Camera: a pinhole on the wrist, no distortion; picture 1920 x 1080 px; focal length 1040.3 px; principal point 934.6 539.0 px. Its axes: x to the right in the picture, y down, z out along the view. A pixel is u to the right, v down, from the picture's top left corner.
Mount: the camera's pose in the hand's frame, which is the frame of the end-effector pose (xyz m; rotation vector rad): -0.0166 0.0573 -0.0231 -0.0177 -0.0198 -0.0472
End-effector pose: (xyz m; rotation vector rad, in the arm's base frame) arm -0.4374 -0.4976 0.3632 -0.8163 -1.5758 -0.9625
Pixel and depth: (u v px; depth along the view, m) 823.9 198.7 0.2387
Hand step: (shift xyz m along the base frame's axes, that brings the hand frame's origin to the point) -0.0958 0.1864 -0.0751
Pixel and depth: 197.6 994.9 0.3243
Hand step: 0.1137 0.3534 -0.2358
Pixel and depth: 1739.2 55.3 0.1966
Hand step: -0.1345 0.1462 0.0991
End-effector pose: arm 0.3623 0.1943 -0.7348 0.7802 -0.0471 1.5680
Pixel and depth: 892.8 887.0 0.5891
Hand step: 0.0093 -0.3464 0.5178
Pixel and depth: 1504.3 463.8 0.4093
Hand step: 0.1622 -0.0154 0.4077
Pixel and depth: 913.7 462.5 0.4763
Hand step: 0.1712 -0.2492 0.3414
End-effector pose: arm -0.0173 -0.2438 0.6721 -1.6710 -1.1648 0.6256
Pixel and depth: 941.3 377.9 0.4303
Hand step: -0.3440 0.1481 -0.1644
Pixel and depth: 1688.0 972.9 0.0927
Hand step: 0.0019 0.0682 -0.1084
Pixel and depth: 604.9 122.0 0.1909
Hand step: -0.1767 -0.0051 -0.0647
